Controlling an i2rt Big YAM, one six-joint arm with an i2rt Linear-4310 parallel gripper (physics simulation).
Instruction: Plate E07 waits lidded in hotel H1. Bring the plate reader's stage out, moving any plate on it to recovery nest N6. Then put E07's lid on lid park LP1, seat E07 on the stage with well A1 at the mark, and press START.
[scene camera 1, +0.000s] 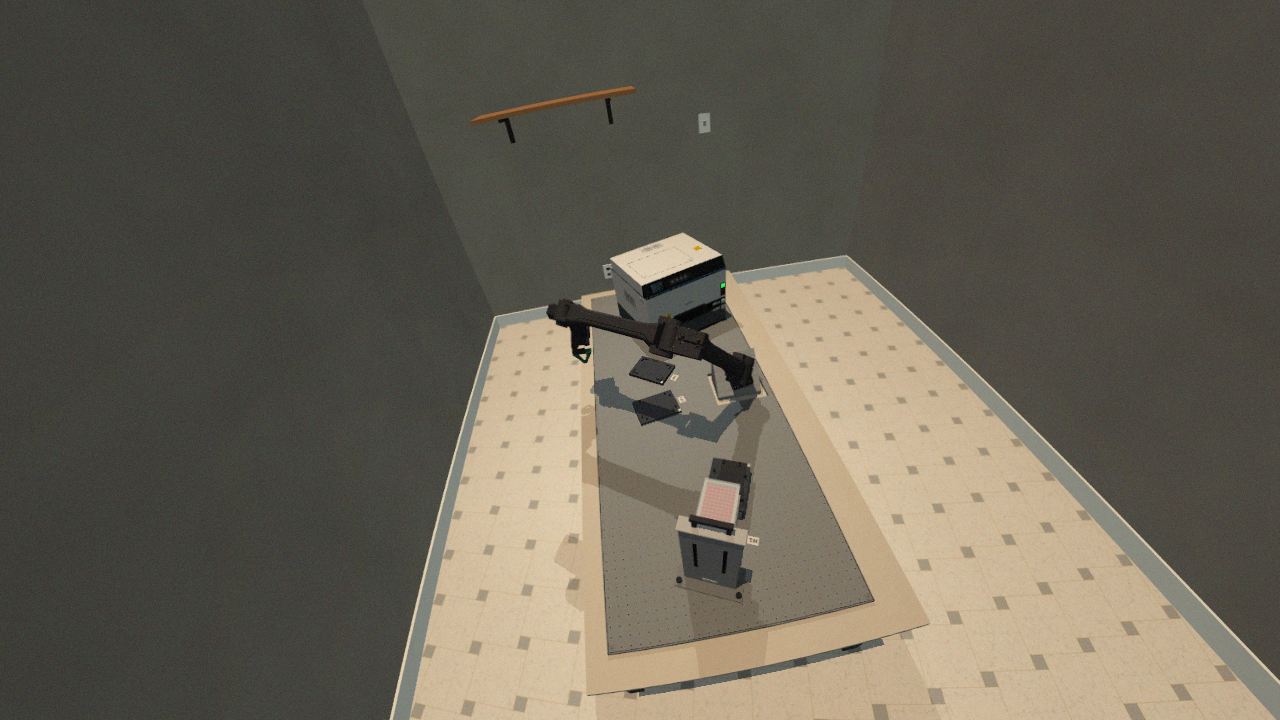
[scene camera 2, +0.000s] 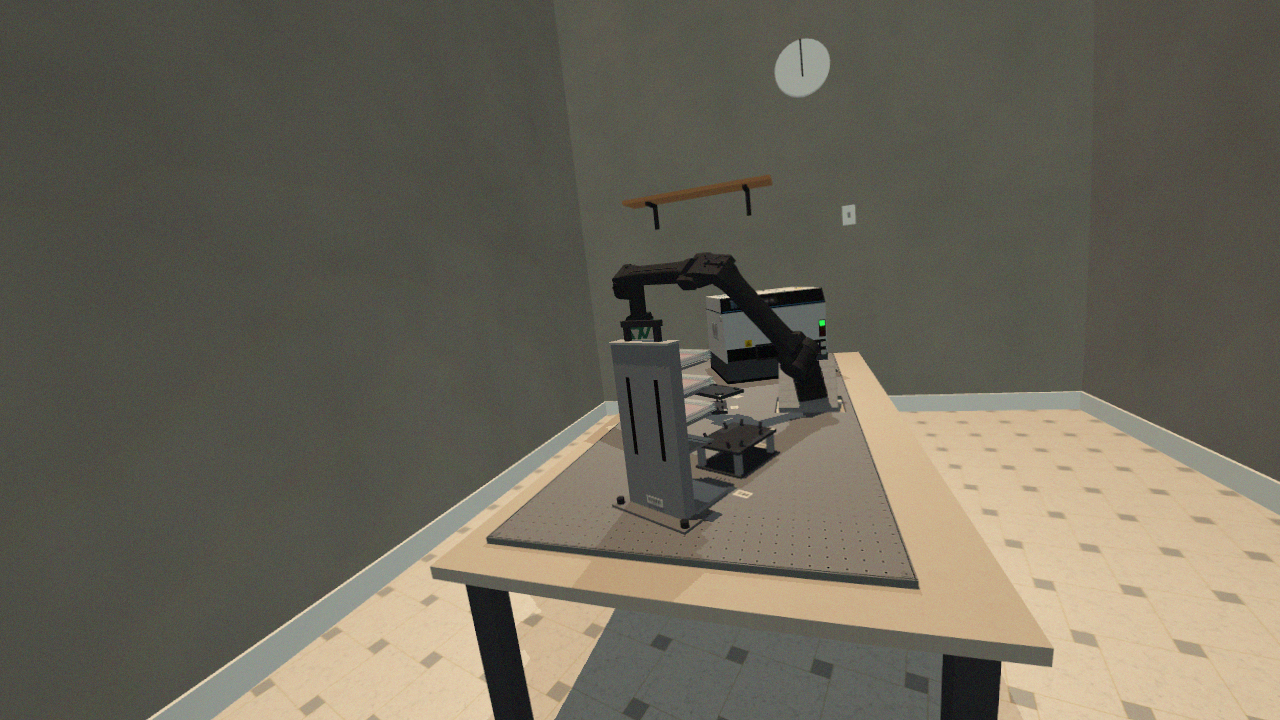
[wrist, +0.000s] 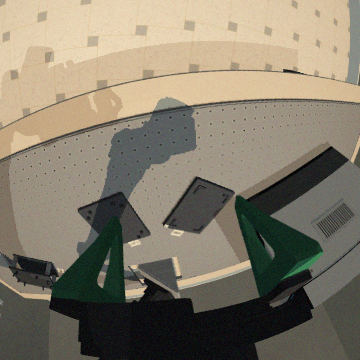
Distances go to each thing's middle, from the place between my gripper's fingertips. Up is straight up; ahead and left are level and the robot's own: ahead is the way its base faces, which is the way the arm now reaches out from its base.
My hand is 25 cm past the recovery nest (scene camera 1: 649, 369), 21 cm above it and 5 cm to the left of it. From my hand the other things lie so: lid park (scene camera 1: 650, 409) (23 cm behind, 21 cm below, 16 cm to the left); then plate reader (scene camera 2: 735, 328) (44 cm behind, 40 cm to the right, 8 cm below).
